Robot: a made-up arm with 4 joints.
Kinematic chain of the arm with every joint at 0, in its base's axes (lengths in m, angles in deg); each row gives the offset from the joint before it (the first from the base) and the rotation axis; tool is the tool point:
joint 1: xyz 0 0 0.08 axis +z
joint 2: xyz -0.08 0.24 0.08 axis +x
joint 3: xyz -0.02 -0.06 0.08 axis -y
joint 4: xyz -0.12 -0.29 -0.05 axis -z
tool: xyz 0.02 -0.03 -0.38
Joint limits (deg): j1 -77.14..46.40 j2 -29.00..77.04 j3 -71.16..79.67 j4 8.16..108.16
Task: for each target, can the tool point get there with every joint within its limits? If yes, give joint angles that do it. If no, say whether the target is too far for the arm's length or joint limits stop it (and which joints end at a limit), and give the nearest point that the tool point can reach.
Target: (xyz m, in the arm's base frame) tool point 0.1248 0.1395 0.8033
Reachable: no: joint limits stop it (at a limit: joint 1, joint 2, joint 3, joint 4) | nearest point 0.3134 0.1218 0.2581 | short by 0.577 m
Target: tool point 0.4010 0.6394 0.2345
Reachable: no: joint limits stop it (at a limit: joint 1, joint 2, joint 4) | nearest point 0.2499 0.5249 -0.2368 | short by 0.508 m
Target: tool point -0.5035 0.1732 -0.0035
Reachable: yes | joints -31.54 14.71 -55.69 25.00
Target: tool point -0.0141 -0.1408 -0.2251
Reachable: yes | joints -66.46 12.47 46.52 47.55
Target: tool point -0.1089 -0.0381 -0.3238
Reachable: yes | joints 35.37 21.27 17.91 91.15
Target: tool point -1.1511 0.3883 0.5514
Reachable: no: too far | nearest point -0.5285 0.1783 0.4114 | short by 0.672 m
